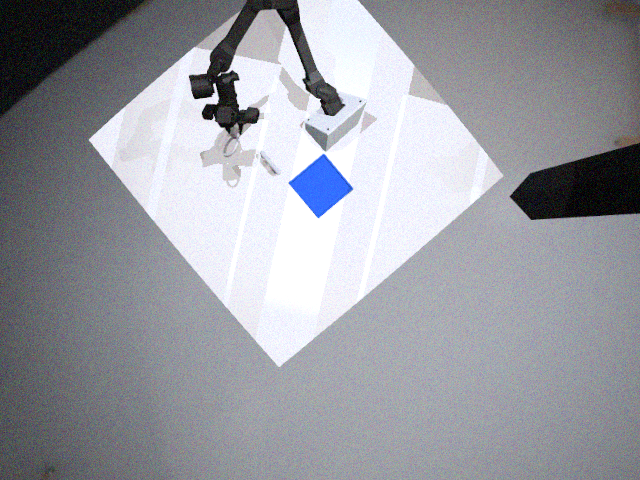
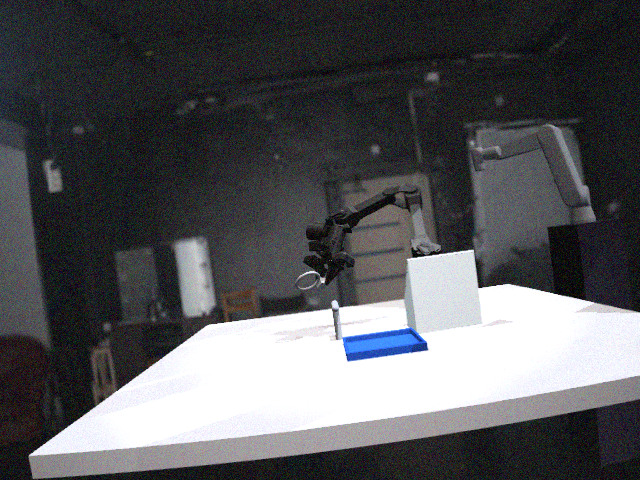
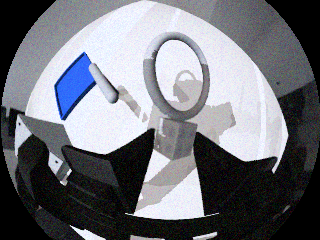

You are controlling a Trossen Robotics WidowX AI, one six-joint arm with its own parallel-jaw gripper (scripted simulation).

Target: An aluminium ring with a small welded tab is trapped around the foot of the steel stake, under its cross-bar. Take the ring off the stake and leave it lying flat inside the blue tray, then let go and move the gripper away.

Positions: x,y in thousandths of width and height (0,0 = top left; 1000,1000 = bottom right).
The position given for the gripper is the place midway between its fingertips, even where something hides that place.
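Gripper visible in image 1 (368,280), likewise in image 2 (502,593), and also in image 3 (545,560).
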